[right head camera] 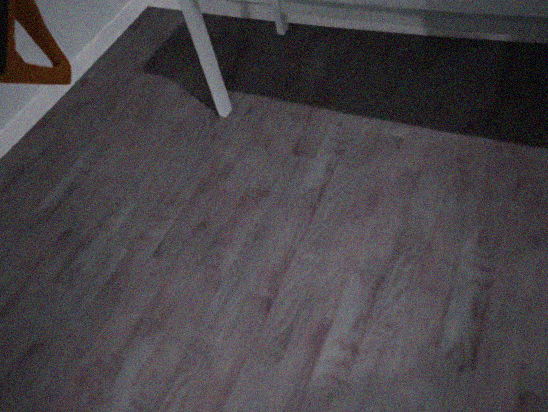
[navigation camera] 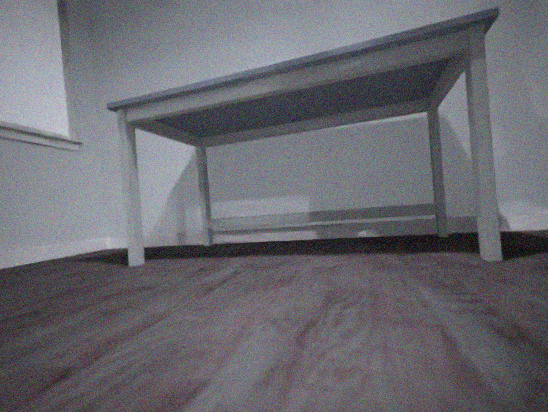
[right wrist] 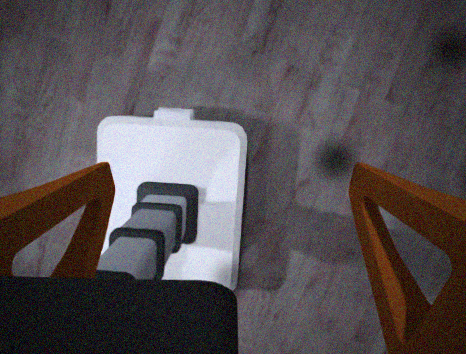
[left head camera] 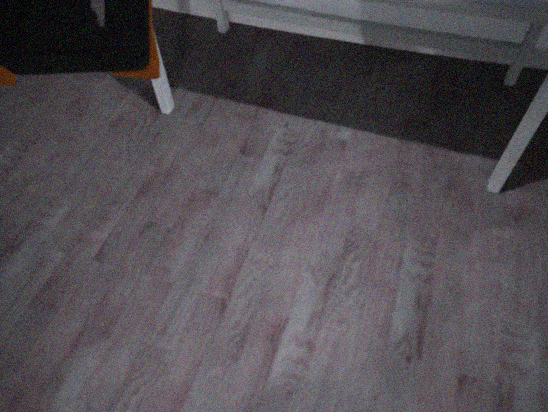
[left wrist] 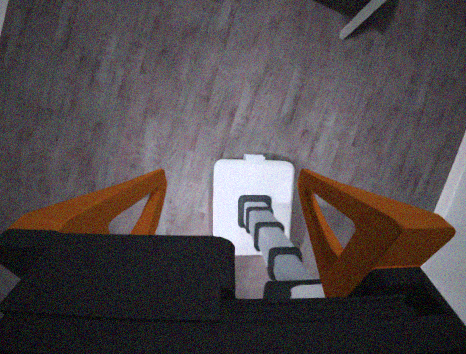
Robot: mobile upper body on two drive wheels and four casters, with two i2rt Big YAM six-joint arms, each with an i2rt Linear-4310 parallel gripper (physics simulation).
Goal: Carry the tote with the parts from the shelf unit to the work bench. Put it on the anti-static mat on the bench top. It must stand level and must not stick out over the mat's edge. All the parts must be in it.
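Frame: origin at the left arm's base, x ahead, y left, z up, level; centimetres.
Seen in the pictures: left gripper, between the fingertips: point(right head camera: 9, 81) point(left head camera: 85, 72) point(left wrist: 232, 176); right gripper, between the fingertips: point(right wrist: 232, 176).
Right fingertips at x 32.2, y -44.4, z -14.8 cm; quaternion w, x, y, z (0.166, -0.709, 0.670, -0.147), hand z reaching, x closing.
A point is followed by its place in that frame.
My left gripper point(left wrist: 232, 176) {z -13.2, x 35.0, y -0.9 cm} is open and empty, with its two orange fingers wide apart above the floor and the robot's base. In the right head camera one of its orange fingers point(right head camera: 61, 74) shows at the upper left. My right gripper point(right wrist: 232, 176) {z -14.8, x 32.2, y -44.4 cm} is open and empty, its fingers also wide apart. A pale bench point(navigation camera: 300, 75) {z -69.6, x 143.7, y -35.7 cm} stands ahead in the navigation camera, seen from below its top; its near leg point(left head camera: 162, 92) {z -128.6, x 168.4, y 44.8 cm} point(right head camera: 210, 65) {z -112.6, x 169.1, y 44.4 cm} shows in both head cameras. The bench's upper surface is hidden. The tote, the parts, the mat and the shelf unit do not show.
The robot's white base point(left wrist: 227, 200) {z -115.0, x 6.7, y -5.2 cm} point(right wrist: 200, 150) {z -115.0, x 22.4, y -33.0 cm} and its grey column point(left wrist: 270, 240) {z -63.8, x 5.0, y -19.2 cm} point(right wrist: 155, 220) {z -86.9, x 6.0, y -24.7 cm} are below the wrists. Another bench leg point(left head camera: 517, 140) {z -113.3, x 126.1, y -87.8 cm} point(navigation camera: 486, 150) {z -106.4, x 125.6, y -89.5 cm} stands at the right. A wall with a white skirting board point(right head camera: 100, 45) {z -136.6, x 222.1, y 128.0 cm} runs at the left.
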